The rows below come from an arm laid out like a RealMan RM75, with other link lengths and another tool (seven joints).
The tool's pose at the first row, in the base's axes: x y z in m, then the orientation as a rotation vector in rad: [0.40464, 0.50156, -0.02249, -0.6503, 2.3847, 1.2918]
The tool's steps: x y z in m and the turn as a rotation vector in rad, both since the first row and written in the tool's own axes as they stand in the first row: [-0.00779, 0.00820, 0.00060, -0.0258, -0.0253, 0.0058]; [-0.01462, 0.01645, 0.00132, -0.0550, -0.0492, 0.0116]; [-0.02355, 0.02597, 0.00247, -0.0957, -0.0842, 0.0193]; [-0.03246, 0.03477, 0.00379, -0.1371, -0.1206, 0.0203]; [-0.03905, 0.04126, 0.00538, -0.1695, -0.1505, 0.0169]
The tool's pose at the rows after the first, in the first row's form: [0.40670, 0.50776, -0.01324, -0.6312, 2.3551, 1.3274]; [0.40794, 0.51387, -0.00450, -0.6140, 2.3243, 1.3667]; [0.41028, 0.52142, 0.00595, -0.5890, 2.2789, 1.4200]; [0.41301, 0.52877, 0.01580, -0.5704, 2.2269, 1.4700]; [0.41509, 0.53472, 0.02276, -0.5592, 2.1821, 1.5063]
